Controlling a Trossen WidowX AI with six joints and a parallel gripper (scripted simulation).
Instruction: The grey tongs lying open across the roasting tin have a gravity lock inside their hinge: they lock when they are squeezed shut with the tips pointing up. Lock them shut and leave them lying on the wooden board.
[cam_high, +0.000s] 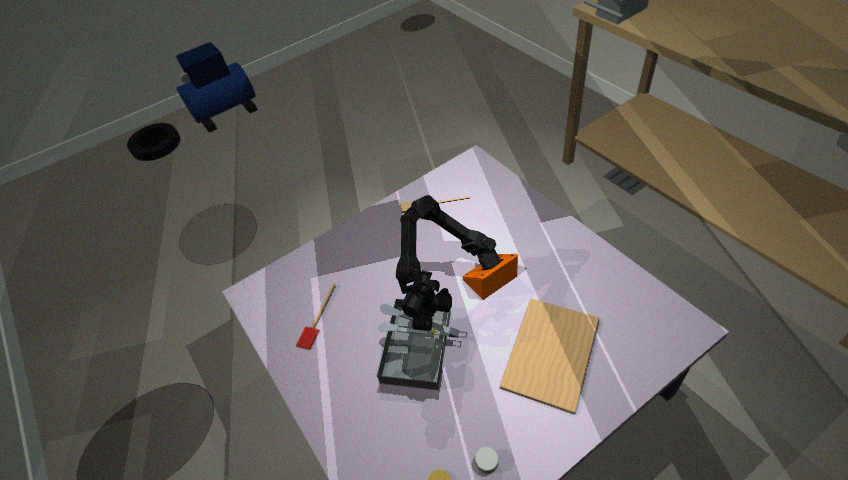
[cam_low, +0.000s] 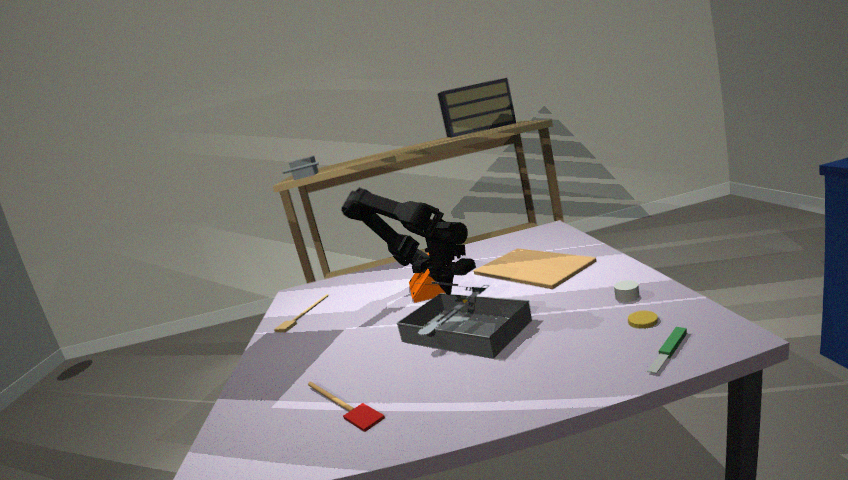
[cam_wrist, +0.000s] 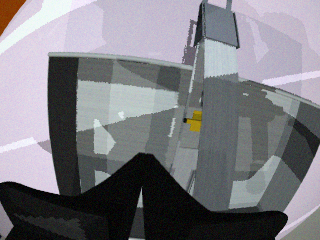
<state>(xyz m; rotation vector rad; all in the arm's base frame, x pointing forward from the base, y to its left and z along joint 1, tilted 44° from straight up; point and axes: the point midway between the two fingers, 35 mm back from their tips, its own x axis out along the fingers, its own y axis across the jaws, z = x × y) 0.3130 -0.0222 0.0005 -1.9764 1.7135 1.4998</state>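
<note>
My gripper tip is 5 cm short of the tongs arm and 4 cm below it. Also, from my gripper tip: wooden board: 21 cm behind, 36 cm to the left, 8 cm below; then red spatula: 26 cm ahead, 35 cm to the right, 8 cm below; then roasting tin: 8 cm ahead, 1 cm to the left, 6 cm below.
</note>
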